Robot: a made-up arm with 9 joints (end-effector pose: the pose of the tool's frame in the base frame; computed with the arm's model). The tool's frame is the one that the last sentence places.
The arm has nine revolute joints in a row. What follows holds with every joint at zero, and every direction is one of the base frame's.
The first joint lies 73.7 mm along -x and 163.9 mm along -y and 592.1 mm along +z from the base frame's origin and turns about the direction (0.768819, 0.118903, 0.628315), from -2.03 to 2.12 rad.
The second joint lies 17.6 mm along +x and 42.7 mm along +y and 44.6 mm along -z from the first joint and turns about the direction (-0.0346, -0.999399, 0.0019), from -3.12 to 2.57 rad.
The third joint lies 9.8 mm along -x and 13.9 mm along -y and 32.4 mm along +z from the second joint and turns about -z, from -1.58 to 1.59 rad.
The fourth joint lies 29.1 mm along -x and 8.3 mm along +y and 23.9 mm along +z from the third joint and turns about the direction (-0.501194, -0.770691, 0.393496), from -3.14 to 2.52 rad.
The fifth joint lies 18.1 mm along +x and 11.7 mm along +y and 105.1 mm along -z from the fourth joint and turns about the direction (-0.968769, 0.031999, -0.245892), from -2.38 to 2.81 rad.
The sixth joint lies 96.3 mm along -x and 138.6 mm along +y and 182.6 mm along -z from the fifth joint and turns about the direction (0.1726, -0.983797, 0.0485), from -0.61 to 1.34 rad.
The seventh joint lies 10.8 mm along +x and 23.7 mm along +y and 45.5 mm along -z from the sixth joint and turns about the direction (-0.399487, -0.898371, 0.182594), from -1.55 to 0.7 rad.
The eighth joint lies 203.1 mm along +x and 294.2 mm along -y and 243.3 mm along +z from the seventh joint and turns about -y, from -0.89 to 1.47 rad.
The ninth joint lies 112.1 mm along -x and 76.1 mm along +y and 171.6 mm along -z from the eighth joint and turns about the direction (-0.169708, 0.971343, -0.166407), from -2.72 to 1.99 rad.
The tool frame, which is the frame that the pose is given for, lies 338.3 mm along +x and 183.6 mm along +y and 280.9 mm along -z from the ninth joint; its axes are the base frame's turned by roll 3.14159, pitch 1.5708 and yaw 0 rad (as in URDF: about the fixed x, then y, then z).
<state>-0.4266 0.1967 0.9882 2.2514 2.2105 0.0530 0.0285 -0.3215 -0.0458</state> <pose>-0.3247 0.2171 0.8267 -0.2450 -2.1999 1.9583</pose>
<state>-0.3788 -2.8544 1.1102 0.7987 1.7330 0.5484 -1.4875 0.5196 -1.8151</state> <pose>-0.1239 -0.3974 0.3403 0.2297 1.1344 -1.6331</pose>
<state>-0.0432 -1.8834 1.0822 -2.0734 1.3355 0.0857 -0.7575 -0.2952 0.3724</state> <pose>0.3910 0.4632 0.5324 2.0984 0.3220 -0.4574</pose>
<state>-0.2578 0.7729 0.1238 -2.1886 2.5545 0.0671 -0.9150 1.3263 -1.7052</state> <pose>-0.0949 -0.0730 0.3575 1.9571 0.6603 -0.6326</pose>
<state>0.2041 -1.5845 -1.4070 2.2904 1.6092 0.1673 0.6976 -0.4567 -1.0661</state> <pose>0.1040 0.1708 0.8787 2.7137 -0.6892 0.8958</pose>
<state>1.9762 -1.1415 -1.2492 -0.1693 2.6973 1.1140 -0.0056 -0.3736 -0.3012</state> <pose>-0.3621 -0.0413 0.7115 1.9613 1.6266 1.6374</pose>
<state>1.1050 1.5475 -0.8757 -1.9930 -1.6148 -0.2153 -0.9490 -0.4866 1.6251</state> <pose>-0.4060 -0.3345 0.3112 -0.6126 1.0516 0.3189</pose>
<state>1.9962 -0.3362 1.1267 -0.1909 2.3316 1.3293 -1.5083 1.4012 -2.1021</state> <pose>-0.2465 -0.2022 0.6290 -1.8433 -2.0625 -1.1093</pose>
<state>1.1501 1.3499 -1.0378 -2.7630 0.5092 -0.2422 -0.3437 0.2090 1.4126</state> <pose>-0.8081 -0.4765 0.5213 -1.2880 -0.0393 -1.7407</pose>
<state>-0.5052 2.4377 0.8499 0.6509 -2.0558 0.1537 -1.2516 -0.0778 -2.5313</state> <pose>-0.2918 -0.1350 0.6575 0.3332 2.6664 1.0784</pose>
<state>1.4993 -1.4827 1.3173 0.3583 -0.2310 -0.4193 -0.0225 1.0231 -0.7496</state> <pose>-0.1031 0.1856 0.1471 1.9938 1.1371 -1.4759</pose>
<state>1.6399 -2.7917 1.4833 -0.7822 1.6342 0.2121 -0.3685 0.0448 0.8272</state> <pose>0.1403 -0.0943 1.2346 -0.1862 -1.9870 0.3422</pose>
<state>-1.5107 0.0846 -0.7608 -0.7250 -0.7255 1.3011 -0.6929 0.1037 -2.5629</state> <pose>-0.4218 0.0193 0.5827 2.0036 -0.1599 2.0680</pose>
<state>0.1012 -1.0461 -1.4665 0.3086 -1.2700 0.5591 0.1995 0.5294 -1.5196</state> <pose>0.1982 -0.3428 0.4733 -0.8250 -0.0968 0.2413</pose>
